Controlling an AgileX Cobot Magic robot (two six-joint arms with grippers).
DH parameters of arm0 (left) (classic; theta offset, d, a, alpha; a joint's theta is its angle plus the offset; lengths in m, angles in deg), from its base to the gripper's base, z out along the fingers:
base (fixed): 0 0 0 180
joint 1: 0 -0.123 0 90
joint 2: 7.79 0 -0.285 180
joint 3: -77.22 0 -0.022 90
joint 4: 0 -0.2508 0 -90
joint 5: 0 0 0.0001 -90
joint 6: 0 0.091 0 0
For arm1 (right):
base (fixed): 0 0 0 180
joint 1: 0 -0.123 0 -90
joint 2: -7.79 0 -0.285 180
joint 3: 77.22 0 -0.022 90
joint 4: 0 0.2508 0 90
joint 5: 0 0 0.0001 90
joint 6: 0 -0.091 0 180
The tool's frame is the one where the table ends.
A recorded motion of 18 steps. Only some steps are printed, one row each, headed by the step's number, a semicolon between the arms.
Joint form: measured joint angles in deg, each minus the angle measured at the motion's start. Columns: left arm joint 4, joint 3, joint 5, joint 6, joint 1, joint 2; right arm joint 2, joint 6, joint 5, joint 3, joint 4, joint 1.
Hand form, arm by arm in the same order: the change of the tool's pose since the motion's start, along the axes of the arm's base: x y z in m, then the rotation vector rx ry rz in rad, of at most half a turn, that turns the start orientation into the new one. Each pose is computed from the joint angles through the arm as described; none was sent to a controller.
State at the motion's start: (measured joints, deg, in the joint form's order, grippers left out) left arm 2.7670 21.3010 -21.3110 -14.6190 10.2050 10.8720; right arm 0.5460 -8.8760 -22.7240 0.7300 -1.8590 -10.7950
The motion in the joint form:
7: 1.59 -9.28 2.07 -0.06 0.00 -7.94; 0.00 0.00 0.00 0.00 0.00 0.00
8: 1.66 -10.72 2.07 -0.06 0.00 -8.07; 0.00 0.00 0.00 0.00 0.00 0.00
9: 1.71 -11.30 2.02 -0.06 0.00 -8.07; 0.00 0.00 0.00 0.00 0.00 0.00
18: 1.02 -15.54 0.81 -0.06 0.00 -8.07; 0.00 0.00 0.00 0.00 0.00 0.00
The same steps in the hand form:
7: -0.0079 0.0007 -0.0425 -0.0302 -0.0074 -0.0048; 0.0000 0.0000 0.0000 0.0000 0.0000 0.0000
8: -0.0065 0.0004 -0.0507 -0.0274 0.0153 -0.0047; 0.0000 0.0000 0.0000 0.0000 0.0000 0.0000
9: -0.0058 0.0003 -0.0541 -0.0263 0.0263 -0.0048; 0.0000 0.0000 0.0000 0.0000 0.0000 0.0000
18: -0.0025 -0.0001 -0.0806 0.0023 0.1177 -0.0026; 0.0000 0.0000 0.0000 0.0000 0.0000 0.0000

